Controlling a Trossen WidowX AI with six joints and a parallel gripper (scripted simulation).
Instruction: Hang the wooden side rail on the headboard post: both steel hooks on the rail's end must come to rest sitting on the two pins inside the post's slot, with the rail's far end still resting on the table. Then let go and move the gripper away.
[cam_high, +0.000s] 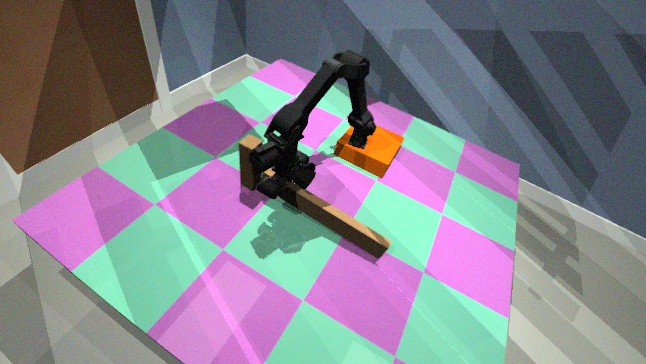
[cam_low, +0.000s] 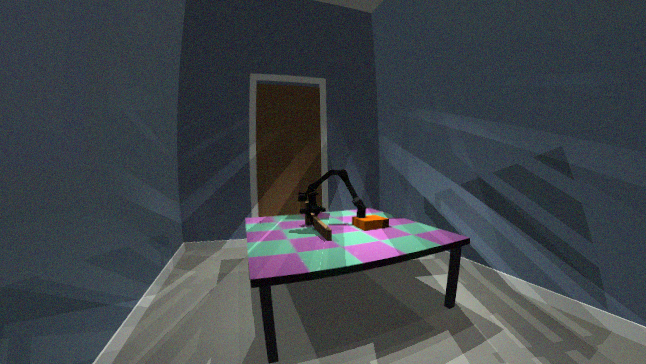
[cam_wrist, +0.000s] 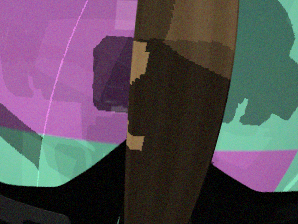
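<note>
The wooden headboard post lies 20 mm behind my gripper tip, 120 mm to the right of it and 40 mm above it.
</note>
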